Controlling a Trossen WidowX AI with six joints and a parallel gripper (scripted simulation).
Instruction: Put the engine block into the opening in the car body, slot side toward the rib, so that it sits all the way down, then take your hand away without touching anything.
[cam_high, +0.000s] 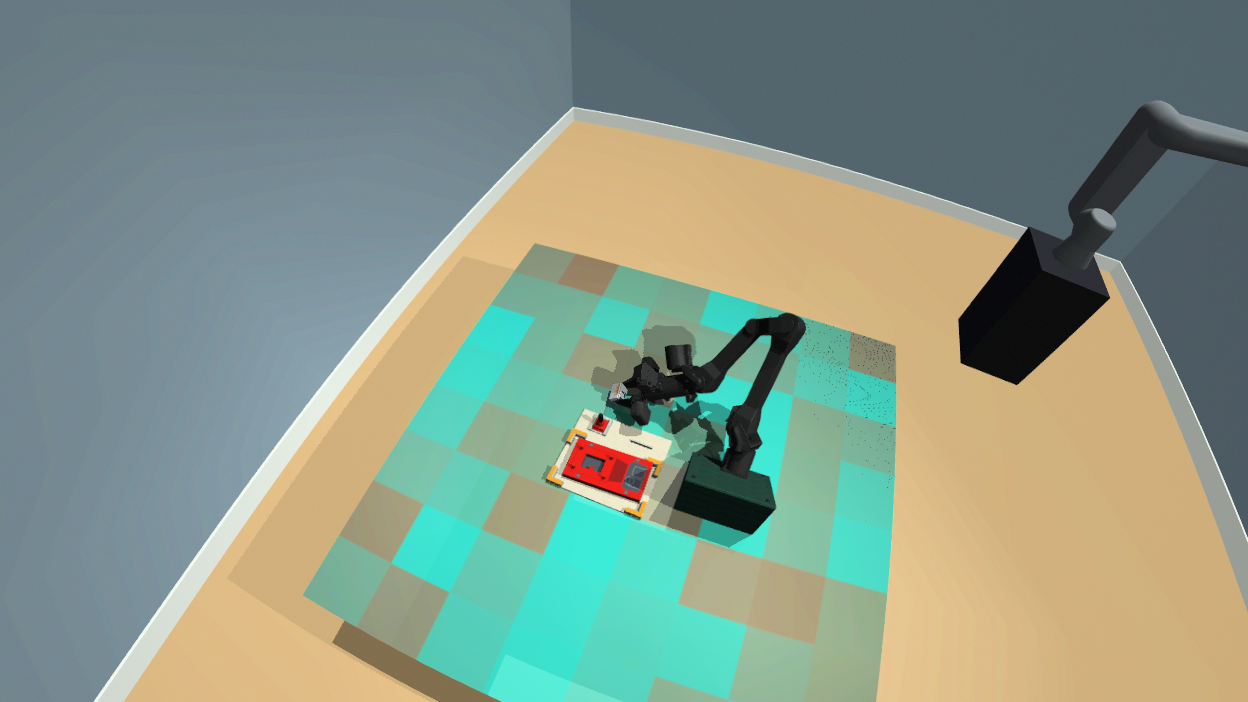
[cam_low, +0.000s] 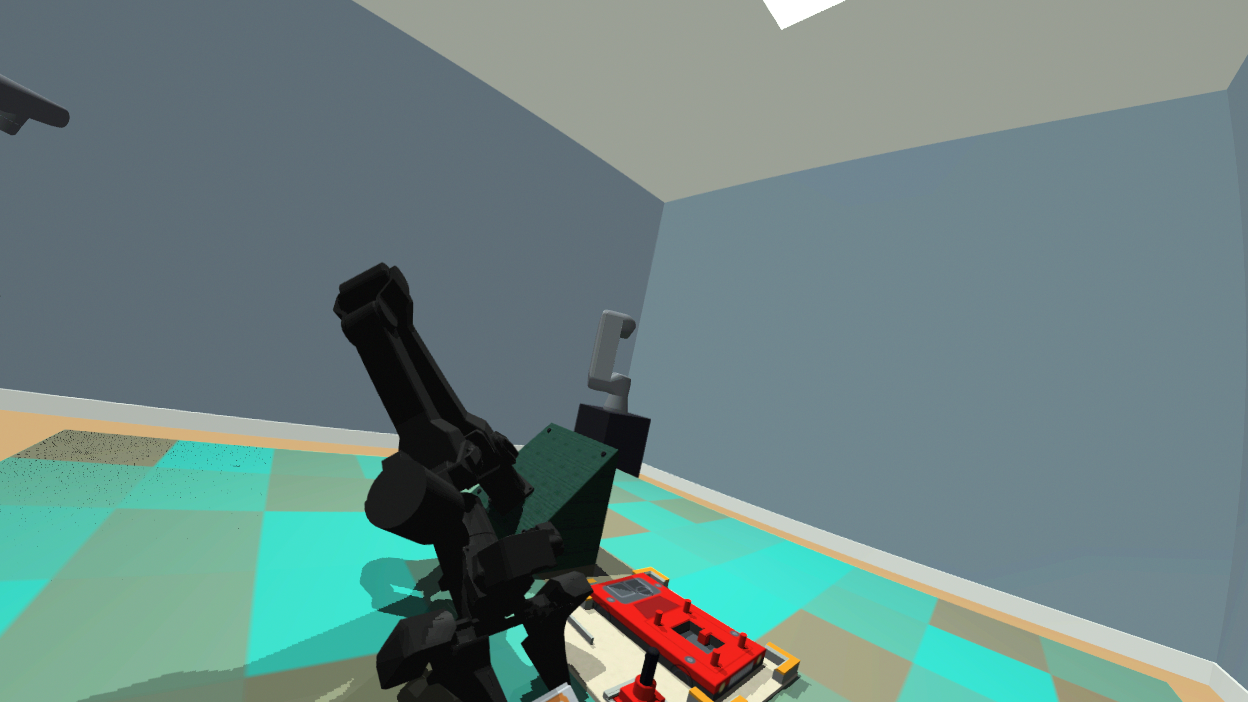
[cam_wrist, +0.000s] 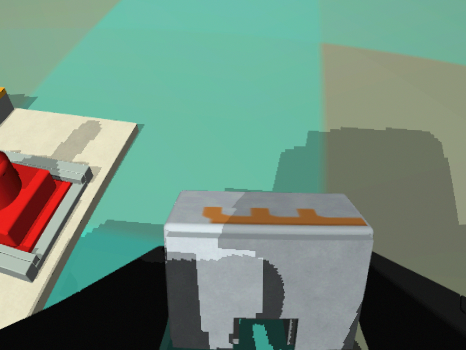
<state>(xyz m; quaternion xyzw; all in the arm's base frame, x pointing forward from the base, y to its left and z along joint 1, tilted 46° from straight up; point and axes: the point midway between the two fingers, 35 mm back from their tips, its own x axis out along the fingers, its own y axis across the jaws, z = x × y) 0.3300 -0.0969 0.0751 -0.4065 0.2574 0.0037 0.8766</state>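
Now: the engine block 1 cm behind my gripper tip.
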